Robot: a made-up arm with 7 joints. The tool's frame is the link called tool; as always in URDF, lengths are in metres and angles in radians. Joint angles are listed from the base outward.
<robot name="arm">
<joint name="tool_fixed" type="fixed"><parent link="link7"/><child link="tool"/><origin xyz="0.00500 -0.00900 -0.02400" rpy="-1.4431 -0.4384 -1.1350"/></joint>
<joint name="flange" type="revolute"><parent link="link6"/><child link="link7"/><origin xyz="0.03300 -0.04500 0.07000"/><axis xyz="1 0 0"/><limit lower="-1.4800" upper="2.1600"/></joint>
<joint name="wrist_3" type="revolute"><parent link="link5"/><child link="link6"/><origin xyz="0.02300 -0.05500 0.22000"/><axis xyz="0 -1 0"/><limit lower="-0.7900" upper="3.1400"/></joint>
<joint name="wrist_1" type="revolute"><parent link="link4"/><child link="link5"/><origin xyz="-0.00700 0.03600 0.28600"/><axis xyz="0 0 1"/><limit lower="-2.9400" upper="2.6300"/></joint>
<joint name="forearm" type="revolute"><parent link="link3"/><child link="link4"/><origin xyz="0.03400 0.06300 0.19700"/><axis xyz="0 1 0"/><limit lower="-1.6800" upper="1.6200"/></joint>
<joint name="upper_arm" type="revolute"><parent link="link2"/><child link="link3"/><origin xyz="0.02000 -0.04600 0.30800"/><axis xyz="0 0 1"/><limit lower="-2.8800" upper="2.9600"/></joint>
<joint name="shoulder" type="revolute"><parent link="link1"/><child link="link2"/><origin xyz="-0.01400 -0.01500 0.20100"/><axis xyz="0 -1 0"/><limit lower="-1.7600" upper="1.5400"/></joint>
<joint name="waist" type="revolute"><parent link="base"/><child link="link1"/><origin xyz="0.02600 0.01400 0.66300"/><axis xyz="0 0 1"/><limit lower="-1.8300" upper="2.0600"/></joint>
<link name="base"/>
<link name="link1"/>
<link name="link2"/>
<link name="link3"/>
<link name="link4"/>
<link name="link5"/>
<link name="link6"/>
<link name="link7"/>
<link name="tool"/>
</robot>
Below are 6 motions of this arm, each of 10 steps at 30 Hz.
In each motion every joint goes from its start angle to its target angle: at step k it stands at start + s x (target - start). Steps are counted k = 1, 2, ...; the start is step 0. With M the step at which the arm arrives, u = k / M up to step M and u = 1 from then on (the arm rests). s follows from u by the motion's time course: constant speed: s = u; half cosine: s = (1 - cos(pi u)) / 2; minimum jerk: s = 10 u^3 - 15 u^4 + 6 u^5.
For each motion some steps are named. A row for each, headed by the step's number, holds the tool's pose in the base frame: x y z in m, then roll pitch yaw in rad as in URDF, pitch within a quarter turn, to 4 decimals.
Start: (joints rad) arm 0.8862 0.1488 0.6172 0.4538 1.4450 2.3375 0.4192
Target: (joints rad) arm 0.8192 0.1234 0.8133 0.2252 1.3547 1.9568 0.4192
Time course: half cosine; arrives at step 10
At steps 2, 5, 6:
2: -0.0439 0.1990 1.8179 0.8692 -0.0028 1.0802
5: -0.0582 0.1632 1.8440 0.7458 -0.1164 1.1513
6: -0.0626 0.1486 1.8533 0.6980 -0.1579 1.1789

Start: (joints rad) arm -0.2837 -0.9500 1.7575 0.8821 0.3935 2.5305 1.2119
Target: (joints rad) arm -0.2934 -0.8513 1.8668 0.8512 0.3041 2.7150 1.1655
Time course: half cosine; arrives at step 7
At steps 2, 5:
2: 0.6971 0.1559 1.4125 1.4367 0.2293 0.7585
5: 0.6473 0.1472 1.4702 1.4282 0.1595 0.6423

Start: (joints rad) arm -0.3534 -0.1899 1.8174 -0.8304 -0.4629 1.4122 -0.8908
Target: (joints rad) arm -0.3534 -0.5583 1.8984 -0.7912 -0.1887 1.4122 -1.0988
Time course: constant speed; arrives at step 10
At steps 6, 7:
6: 0.2964 -0.5753 1.5662 -0.2742 0.2646 -1.9243
7: 0.3268 -0.5818 1.5499 -0.3038 0.2668 -1.9214

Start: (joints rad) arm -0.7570 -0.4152 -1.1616 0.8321 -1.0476 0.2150 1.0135
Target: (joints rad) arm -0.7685 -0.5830 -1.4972 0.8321 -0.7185 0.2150 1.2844
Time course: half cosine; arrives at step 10
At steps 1, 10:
1: 0.1183 -0.6735 1.6292 -1.4195 -0.4754 2.1352
10: 0.0637 -0.7143 1.5859 -1.3265 -0.1686 1.9751

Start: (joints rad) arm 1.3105 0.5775 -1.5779 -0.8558 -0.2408 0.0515 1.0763
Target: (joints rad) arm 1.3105 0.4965 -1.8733 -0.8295 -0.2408 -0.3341 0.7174
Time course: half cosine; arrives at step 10
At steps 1, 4, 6, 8, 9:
1: -0.3924 -0.3671 1.6300 0.2381 0.6484 -1.1522
4: -0.3678 -0.3283 1.6598 -0.0474 0.7045 -1.3781
6: -0.3424 -0.2915 1.6847 -0.3333 0.7125 -1.6037
8: -0.3210 -0.2623 1.7023 -0.5567 0.6884 -1.7746
9: -0.3148 -0.2541 1.7069 -0.6174 0.6773 -1.8196

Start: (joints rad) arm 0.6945 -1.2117 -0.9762 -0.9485 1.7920 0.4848 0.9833
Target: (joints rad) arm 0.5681 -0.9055 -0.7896 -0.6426 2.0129 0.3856 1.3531
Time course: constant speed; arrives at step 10
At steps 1, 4, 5, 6, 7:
1: 0.4313 0.7739 1.2736 -1.3592 0.8199 0.6005
4: 0.4681 0.7285 1.3588 -1.1951 0.9387 0.6634
5: 0.4782 0.7116 1.3864 -1.1292 0.9757 0.7013
6: 0.4871 0.6941 1.4137 -1.0564 1.0106 0.7489
7: 0.4948 0.6758 1.4404 -0.9759 1.0429 0.8071

